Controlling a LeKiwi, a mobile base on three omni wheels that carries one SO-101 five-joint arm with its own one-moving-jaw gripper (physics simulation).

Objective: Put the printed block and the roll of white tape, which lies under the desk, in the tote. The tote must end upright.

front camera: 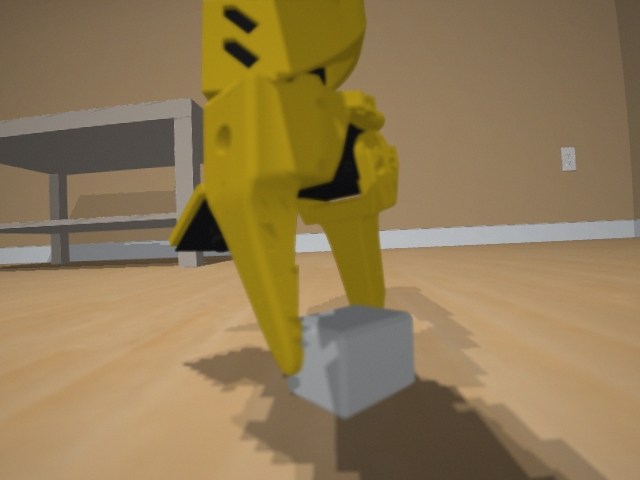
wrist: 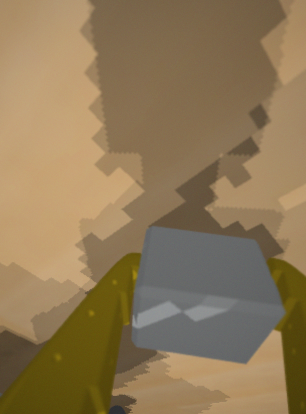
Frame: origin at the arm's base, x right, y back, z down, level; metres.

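Seen in the pictures: end effector, tool point: point(front camera: 295, 359) point(wrist: 141, 267).
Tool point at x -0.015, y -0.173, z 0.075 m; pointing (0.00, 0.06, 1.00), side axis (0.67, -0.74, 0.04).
Observation:
Pixels of each thing's top centre, then the offset from my tool point to it. "spot": a spot on its surface instead. Level surfaces: height alone.
- printed block, middle of its top: point(wrist: 199, 335) point(front camera: 349, 315) dx +0.020, dy -0.007, dz -0.014 m
- shelf, surface spot: point(front camera: 184, 155) spot: dx -0.377, dy -0.772, dz -0.281 m
- wooden floor, its level: dz +0.015 m
The printed block point(front camera: 361, 356) point(wrist: 205, 275) is a grey block with rounded edges that rests on the wooden floor. My gripper point(front camera: 330, 335) point(wrist: 205, 295) is shut on the block: the fixed jaw presses on its left side and the moving jaw on its right side in the wrist view. In the front view the moving jaw's tip is hidden behind the block. The roll of white tape, the desk and the tote do not show clearly in either view.
A grey two-level table or shelf point(front camera: 184, 155) stands at the back left against the tan wall point(front camera: 491, 113). A white outlet point(front camera: 568, 158) is on the wall at the right, above a white baseboard point(front camera: 491, 234). The arm's shadow falls on the wooden floor point(front camera: 103, 320) around the block.

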